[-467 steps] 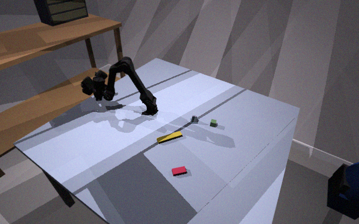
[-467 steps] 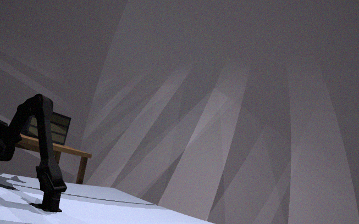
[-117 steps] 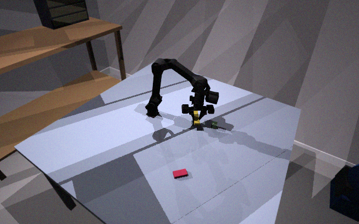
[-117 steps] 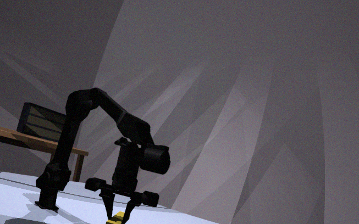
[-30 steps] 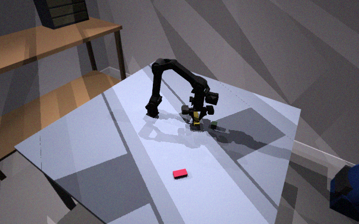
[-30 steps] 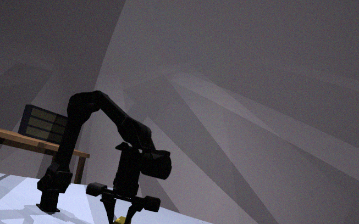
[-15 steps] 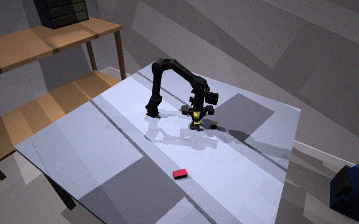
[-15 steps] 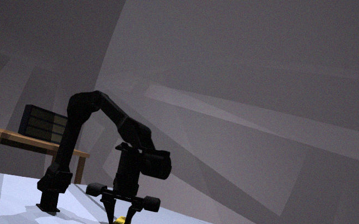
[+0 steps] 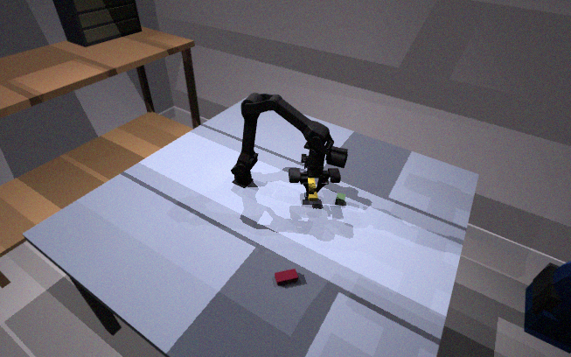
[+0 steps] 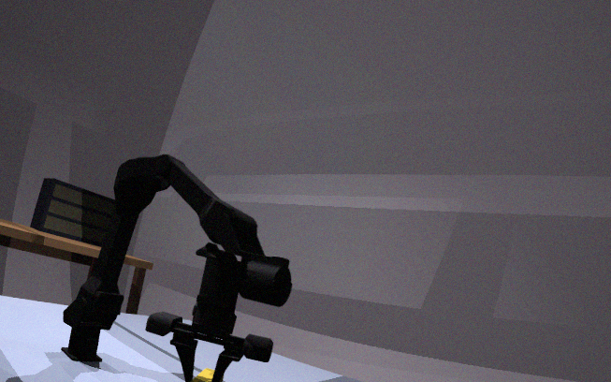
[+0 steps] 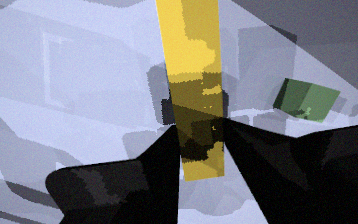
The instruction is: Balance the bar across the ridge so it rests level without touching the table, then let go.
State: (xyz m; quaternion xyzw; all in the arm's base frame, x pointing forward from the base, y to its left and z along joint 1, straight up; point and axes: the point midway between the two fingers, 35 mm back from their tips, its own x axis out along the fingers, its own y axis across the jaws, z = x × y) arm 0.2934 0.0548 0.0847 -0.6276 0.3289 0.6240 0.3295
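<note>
Now: gripper tip 2 cm to the right of the yellow bar and 2 cm past it. The rest, counted from my gripper tip: green cube 10 cm ahead, 6 cm to the left, 3 cm below; red flat block 35 cm to the right, 10 cm ahead, 4 cm below.
</note>
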